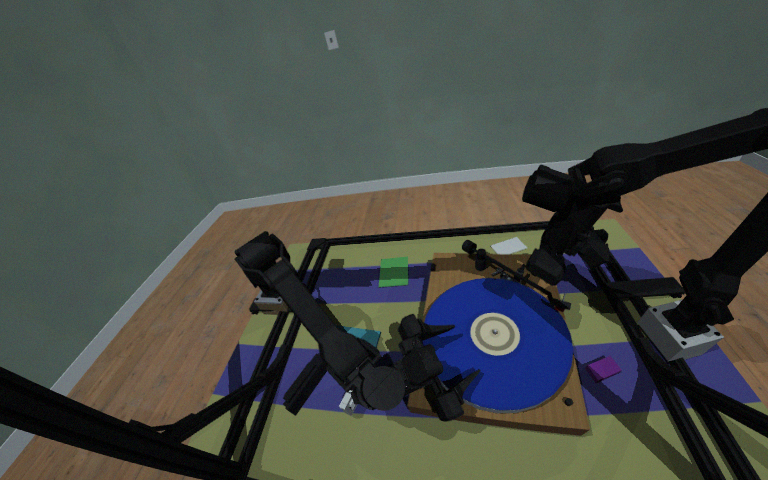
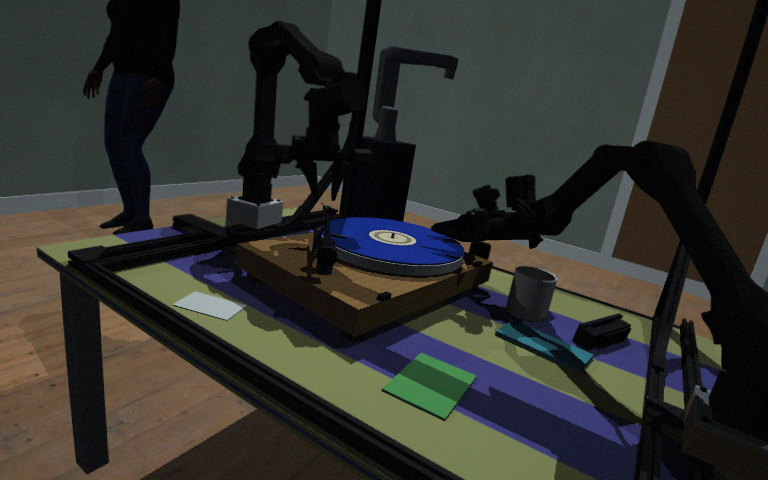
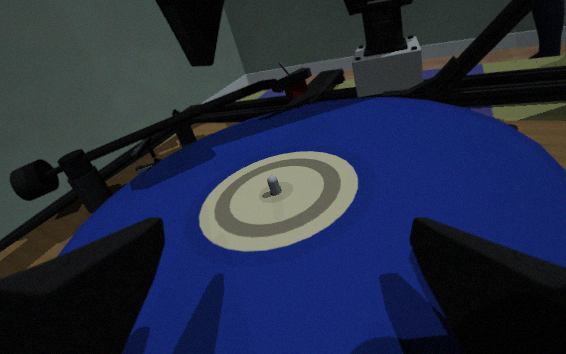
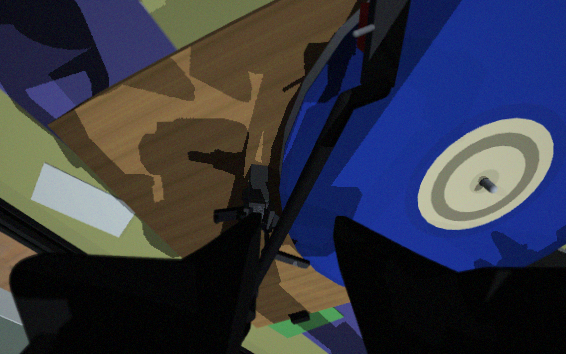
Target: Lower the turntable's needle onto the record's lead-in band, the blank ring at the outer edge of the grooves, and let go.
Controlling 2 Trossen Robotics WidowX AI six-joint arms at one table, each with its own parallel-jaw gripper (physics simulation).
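Places are measured from the left arm's base along level axes (x left, y back, z up), in millimetres.
Pixels of known places: left gripper, fingertip midpoint: (image 1: 466,347) (image 2: 432,227) (image 3: 290,230); right gripper, fingertip midpoint: (image 2: 324,200) (image 3: 201,66) (image 4: 297,224); left arm's base, origin of the base link: (image 2: 741,419); right arm's base, origin of the base link: (image 1: 684,321) (image 2: 255,199) (image 3: 385,48).
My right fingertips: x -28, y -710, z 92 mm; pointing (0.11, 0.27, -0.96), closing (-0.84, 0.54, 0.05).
Ahead of a thing's pixels: the offset from my right fingertips to its top centre. "pt": to the spot under its first point.
A wooden turntable (image 1: 549,419) (image 2: 358,295) carries a blue record @[dx -113, dy +98, dz -64 mm] (image 1: 525,362) (image 2: 430,245) (image 3: 352,281) (image 4: 404,123) with a cream label. The black tonearm @[dx +32, dy +42, dz -20 mm] (image 1: 513,273) (image 3: 222,102) (image 4: 313,165) runs along the record's far side. Its red-tipped headshell @[pt dx -67, dy -40, dz -32 mm] (image 1: 560,303) (image 3: 295,86) (image 4: 383,21) sits at the record's outer edge; I cannot tell if the needle touches. My right gripper (image 1: 541,276) (image 2: 322,190) (image 4: 297,224) is part open, with a finger on each side of the tonearm and not clamping it. My left gripper (image 1: 460,350) (image 2: 449,229) (image 3: 290,230) is wide open and empty, low over the record's near-left edge.
On the striped mat lie a green card @[dx +154, dy +360, dz -154 mm] (image 1: 394,271) (image 2: 430,383), a white card @[dx +245, dy -7, dz -155 mm] (image 1: 508,246) (image 2: 208,305), a purple card @[dx -159, dy -135, dz -142 mm] (image 1: 603,368) and a teal piece @[dx -92, dy +446, dz -149 mm] (image 1: 363,334) (image 2: 544,343). A grey cup @[pt dx -168, dy +387, dz -97 mm] (image 2: 531,292) stands beside the turntable. A black frame (image 1: 430,233) borders the mat.
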